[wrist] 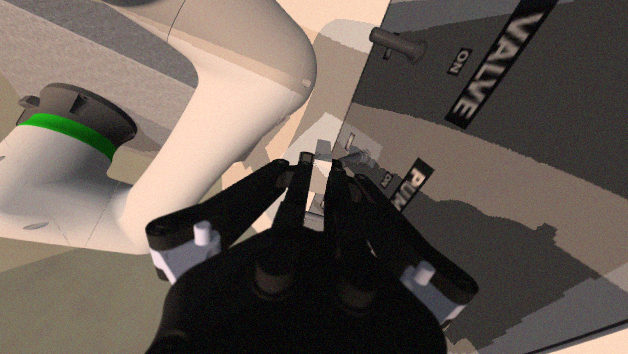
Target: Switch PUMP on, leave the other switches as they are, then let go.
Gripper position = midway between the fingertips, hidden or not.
Note:
I see my gripper (321, 152) and a grey switch panel (494, 138).

